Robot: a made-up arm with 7 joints. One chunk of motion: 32 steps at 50 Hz.
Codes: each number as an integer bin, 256 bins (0 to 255) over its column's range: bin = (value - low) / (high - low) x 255, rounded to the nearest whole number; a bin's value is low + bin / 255 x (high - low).
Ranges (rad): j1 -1.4..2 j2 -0.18..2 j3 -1.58..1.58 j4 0..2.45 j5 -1.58..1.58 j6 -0.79..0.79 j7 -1.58..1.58
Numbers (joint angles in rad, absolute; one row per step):
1: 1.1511 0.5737 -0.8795 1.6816 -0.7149 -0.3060 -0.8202
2: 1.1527 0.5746 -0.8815 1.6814 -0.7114 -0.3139 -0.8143
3: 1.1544 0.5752 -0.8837 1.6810 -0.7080 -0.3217 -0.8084
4: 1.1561 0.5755 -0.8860 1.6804 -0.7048 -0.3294 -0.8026
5: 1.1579 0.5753 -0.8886 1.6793 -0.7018 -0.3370 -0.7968
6: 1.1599 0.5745 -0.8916 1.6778 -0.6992 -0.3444 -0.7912
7: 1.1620 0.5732 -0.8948 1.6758 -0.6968 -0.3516 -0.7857
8: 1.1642 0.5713 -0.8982 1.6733 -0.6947 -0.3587 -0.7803
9: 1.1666 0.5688 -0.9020 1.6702 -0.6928 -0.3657 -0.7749
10: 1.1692 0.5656 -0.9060 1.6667 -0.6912 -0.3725 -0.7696
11: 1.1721 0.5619 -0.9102 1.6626 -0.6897 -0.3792 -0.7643
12: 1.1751 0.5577 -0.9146 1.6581 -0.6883 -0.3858 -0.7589
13: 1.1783 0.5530 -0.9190 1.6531 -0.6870 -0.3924 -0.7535
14: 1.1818 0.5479 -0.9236 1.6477 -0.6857 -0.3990 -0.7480
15: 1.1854 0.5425 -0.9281 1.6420 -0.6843 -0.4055 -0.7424
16: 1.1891 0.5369 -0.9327 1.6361 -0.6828 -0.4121 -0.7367
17: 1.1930 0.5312 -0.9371 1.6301 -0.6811 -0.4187 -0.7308
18: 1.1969 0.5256 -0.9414 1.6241 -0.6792 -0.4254 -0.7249
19: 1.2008 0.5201 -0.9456 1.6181 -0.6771 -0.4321 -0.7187
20: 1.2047 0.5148 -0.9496 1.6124 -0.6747 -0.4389 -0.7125
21: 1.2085 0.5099 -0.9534 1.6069 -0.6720 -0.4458 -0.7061
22: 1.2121 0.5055 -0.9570 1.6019 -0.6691 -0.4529 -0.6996
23: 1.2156 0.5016 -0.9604 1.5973 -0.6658 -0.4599 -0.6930
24: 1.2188 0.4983 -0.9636 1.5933 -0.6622 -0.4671 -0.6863
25: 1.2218 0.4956 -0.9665 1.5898 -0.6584 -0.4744 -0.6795
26: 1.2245 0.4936 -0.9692 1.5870 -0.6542 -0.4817 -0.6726
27: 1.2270 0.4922 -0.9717 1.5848 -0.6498 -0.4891 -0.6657
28: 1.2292 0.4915 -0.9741 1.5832 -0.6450 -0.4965 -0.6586
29: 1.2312 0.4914 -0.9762 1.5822 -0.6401 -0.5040 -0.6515
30: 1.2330 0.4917 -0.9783 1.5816 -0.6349 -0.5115 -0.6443
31: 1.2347 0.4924 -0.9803 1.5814 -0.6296 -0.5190 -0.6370
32: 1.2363 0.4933 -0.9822 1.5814 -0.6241 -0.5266 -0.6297
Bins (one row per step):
1: 191 88 57 175 70 78 61
2: 191 88 56 175 70 77 62
3: 192 88 56 175 70 76 62
4: 192 88 56 175 71 74 63
5: 192 88 56 175 71 73 63
6: 192 88 56 175 71 72 64
7: 192 88 55 174 71 71 64
8: 192 88 55 174 71 70 65
9: 192 88 55 174 72 68 65
10: 193 87 54 173 72 67 65
11: 193 87 54 173 72 66 66
12: 193 86 54 173 72 65 66
13: 193 86 53 172 72 64 67
14: 194 85 53 171 72 63 67
15: 194 85 53 171 72 62 68
16: 194 84 52 170 72 61 68
17: 194 83 52 170 73 60 69
18: 195 83 52 169 73 59 69
19: 195 82 51 168 73 58 70
20: 195 81 51 168 73 57 70
21: 196 81 51 167 73 56 71
22: 196 80 50 167 74 54 71
23: 196 80 50 166 74 53 72
24: 196 79 50 166 74 52 72
25: 197 79 50 165 74 51 73
26: 197 79 49 165 75 50 73
27: 197 79 49 165 75 49 74
28: 197 79 49 165 75 47 74
29: 197 79 49 165 76 46 75
30: 197 79 49 165 76 45 76
31: 198 79 48 165 77 44 76
32: 198 79 48 165 77 43 77

